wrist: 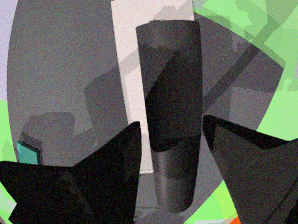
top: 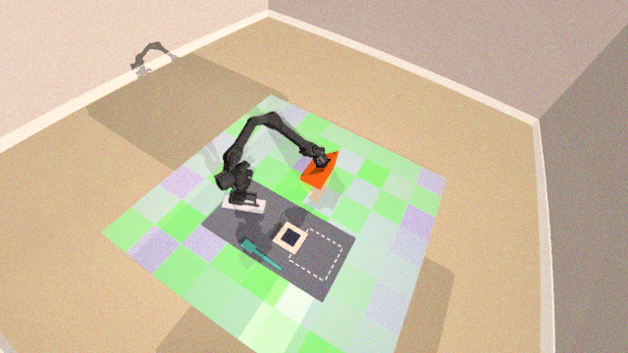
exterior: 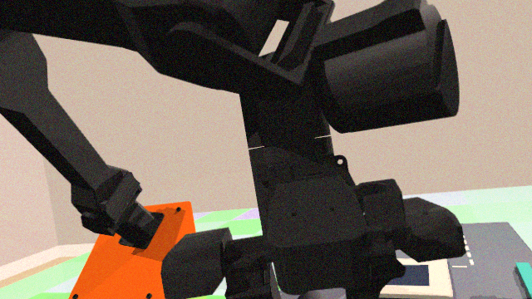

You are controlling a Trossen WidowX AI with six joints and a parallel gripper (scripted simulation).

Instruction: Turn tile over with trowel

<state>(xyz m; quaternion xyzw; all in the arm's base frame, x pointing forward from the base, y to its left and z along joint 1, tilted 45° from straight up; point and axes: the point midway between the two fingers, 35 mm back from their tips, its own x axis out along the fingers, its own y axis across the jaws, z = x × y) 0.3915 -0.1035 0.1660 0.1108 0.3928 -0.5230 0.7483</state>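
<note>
The grey mat is 23 cm to the left of my gripper tip and 8 cm below it. Round my gripper tip: teal trowel (22 cm to the left, 14 cm ahead, 6 cm below); then cream tile (29 cm to the left, 6 cm below).
</note>
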